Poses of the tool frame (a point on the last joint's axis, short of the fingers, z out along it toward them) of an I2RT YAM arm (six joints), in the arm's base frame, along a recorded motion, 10 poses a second.
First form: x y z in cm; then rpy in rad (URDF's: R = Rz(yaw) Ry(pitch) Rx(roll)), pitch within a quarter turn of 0, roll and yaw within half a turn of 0.
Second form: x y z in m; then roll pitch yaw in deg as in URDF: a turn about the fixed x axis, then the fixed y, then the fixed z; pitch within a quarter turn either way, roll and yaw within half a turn. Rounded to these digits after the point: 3 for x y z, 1 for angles.
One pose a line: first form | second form
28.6 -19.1 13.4 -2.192 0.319 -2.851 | 0.286 -0.191 0.134 -125.6 18.3 -163.4
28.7 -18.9 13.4 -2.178 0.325 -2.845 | 0.287 -0.189 0.134 -124.8 18.6 -163.0
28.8 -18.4 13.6 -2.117 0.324 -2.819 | 0.288 -0.184 0.136 -121.3 18.6 -161.5
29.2 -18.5 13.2 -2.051 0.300 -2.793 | 0.292 -0.185 0.132 -117.5 17.2 -160.0
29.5 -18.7 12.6 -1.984 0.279 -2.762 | 0.295 -0.187 0.126 -113.7 16.0 -158.3
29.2 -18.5 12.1 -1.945 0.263 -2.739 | 0.292 -0.185 0.121 -111.4 15.1 -156.9
